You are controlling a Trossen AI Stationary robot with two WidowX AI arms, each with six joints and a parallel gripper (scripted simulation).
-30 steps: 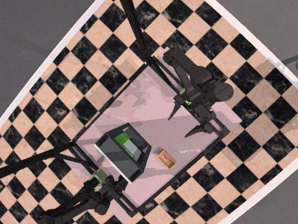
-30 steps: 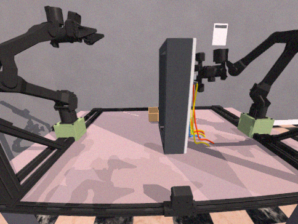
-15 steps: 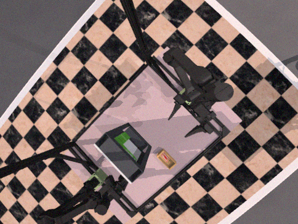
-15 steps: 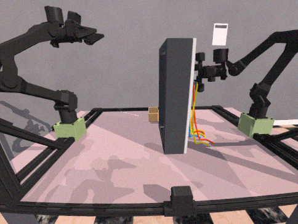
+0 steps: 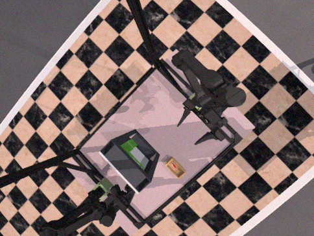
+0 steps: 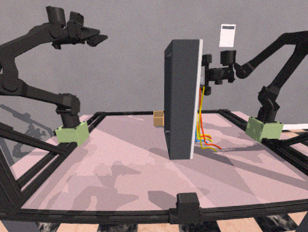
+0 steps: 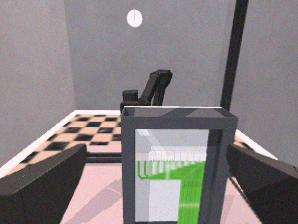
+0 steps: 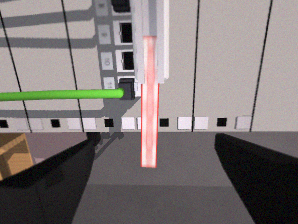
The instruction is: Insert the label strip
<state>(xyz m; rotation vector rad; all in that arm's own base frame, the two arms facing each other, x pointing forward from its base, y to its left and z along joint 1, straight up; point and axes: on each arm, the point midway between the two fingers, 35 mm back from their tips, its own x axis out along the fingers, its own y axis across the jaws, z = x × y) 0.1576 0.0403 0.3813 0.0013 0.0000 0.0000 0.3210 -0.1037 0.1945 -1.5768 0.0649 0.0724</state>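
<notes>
My right gripper is now 3 cm past the label strip and 2 cm to the right of it. Also, from my right hand: rack panel 12 cm behind, 9 cm below, 7 cm to the left.
</notes>
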